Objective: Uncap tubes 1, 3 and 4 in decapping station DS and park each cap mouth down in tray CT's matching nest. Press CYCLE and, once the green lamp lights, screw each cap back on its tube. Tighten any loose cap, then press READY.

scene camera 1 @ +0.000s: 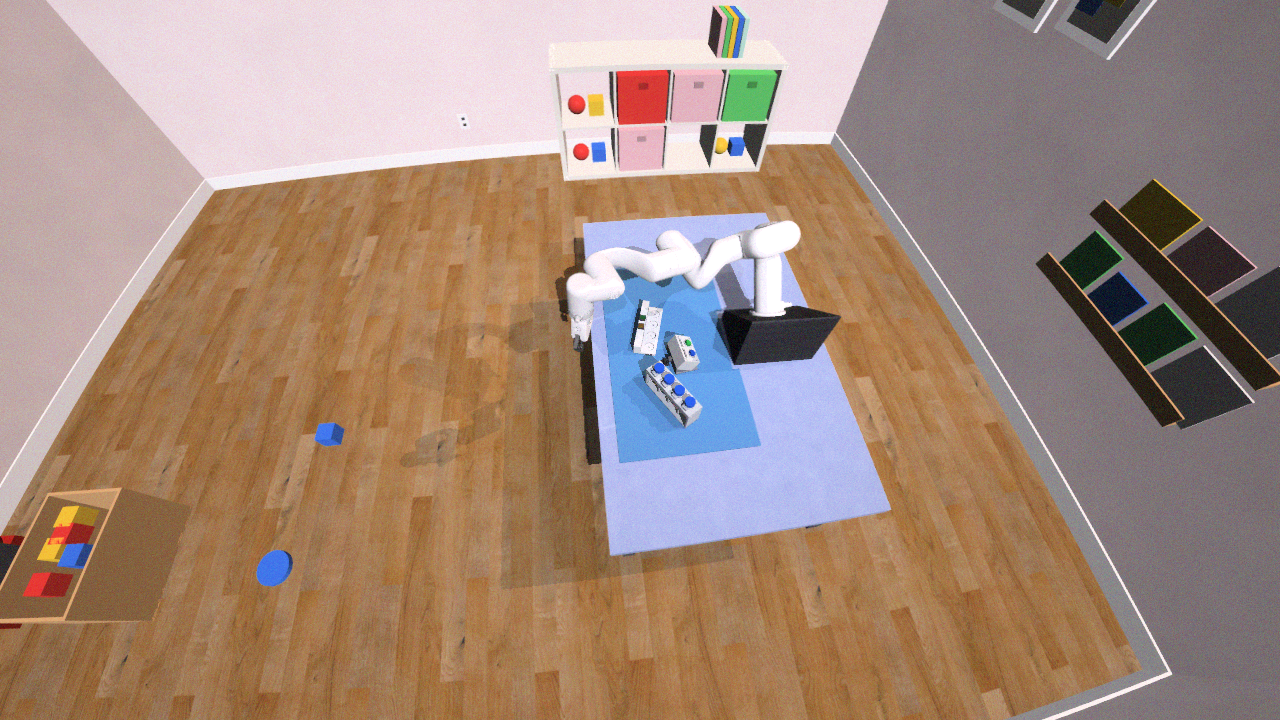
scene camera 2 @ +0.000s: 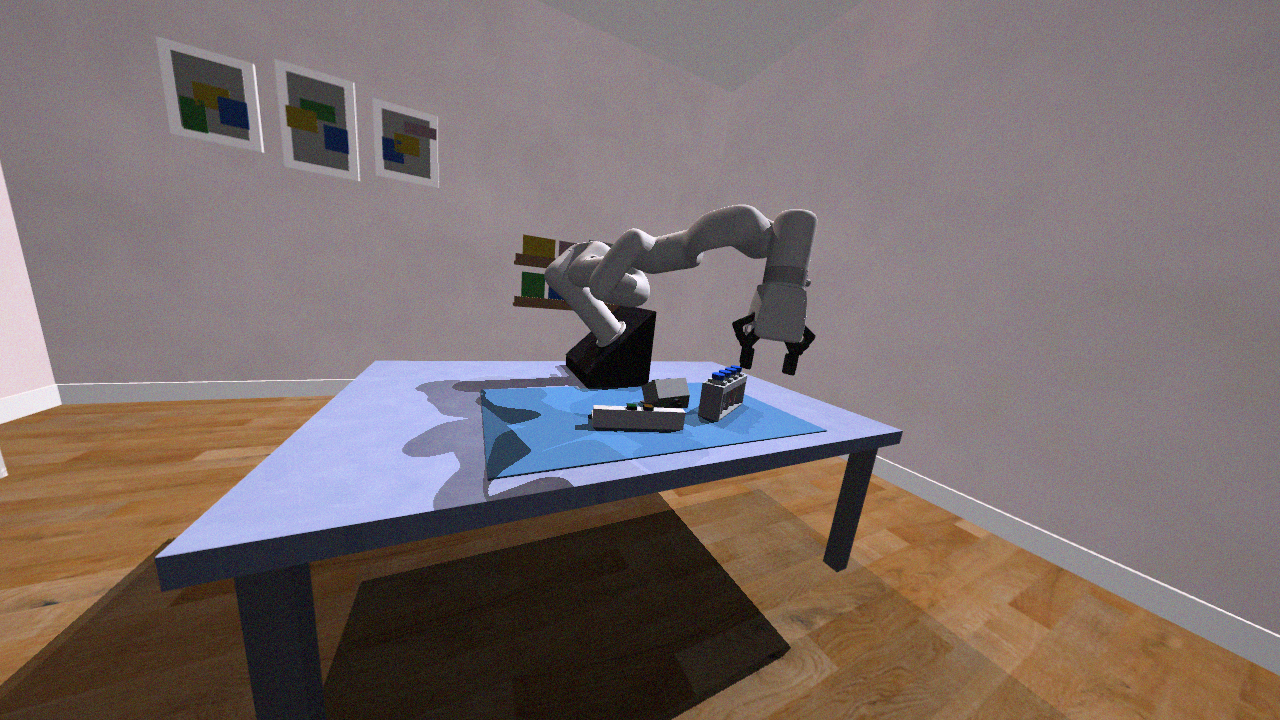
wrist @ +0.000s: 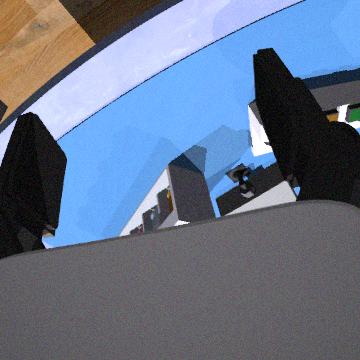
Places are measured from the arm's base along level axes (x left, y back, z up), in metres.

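Where they show: gripper, fingertip midpoint: [scene camera 1: 582, 338] [scene camera 2: 766, 371] [wrist: 146, 104]; arm's base, link origin: [scene camera 1: 767, 313] [scene camera 2: 611, 335].
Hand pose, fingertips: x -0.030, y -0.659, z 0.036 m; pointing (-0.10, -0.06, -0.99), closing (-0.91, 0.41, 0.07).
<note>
Things, the pixels of their top centre, and the offset from my fingertips. Level surfaces: height alone.
- White tray CT, top centre: [wrist: 340, 134] [scene camera 2: 638, 401] [scene camera 1: 649, 322] dx -0.106, dy +0.263, dz -0.139 m
- control box, top centre: [wrist: 272, 234] [scene camera 2: 667, 377] [scene camera 1: 684, 346] dx +0.048, dy +0.348, dz -0.108 m
- blue mat, surface height: dz -0.192 m
- lavender table, surface height: dz -0.195 m
The white decapping station DS [scene camera 1: 692, 415] [scene camera 2: 711, 401] [wrist: 190, 195] stands upright on the mat. Blue caps sit on all four tubes; cap tightness cannot be told. White tray CT [scene camera 1: 646, 331] [scene camera 2: 637, 418] [wrist: 257, 132] lies apart from it, with small coloured marks along one side; no blue cap shows in its nests. The control box [scene camera 1: 678, 360] [scene camera 2: 666, 392] [wrist: 272, 201] between them has a green and a blue round piece on top; whether the lamp is lit cannot be told. My gripper [scene camera 1: 580, 342] [scene camera 2: 768, 362] [wrist: 146, 104] is open and empty, in the air above the station's height, apart from it.
The blue mat [scene camera 1: 689, 438] [scene camera 2: 760, 425] [wrist: 165, 100] lies on the lavender table [scene camera 1: 760, 501] [scene camera 2: 340, 447] [wrist: 150, 35]. The arm's black base block [scene camera 1: 774, 340] [scene camera 2: 635, 358] stands beside the mat. In the wrist view, the gripper body hides the station's caps and the box's top.
</note>
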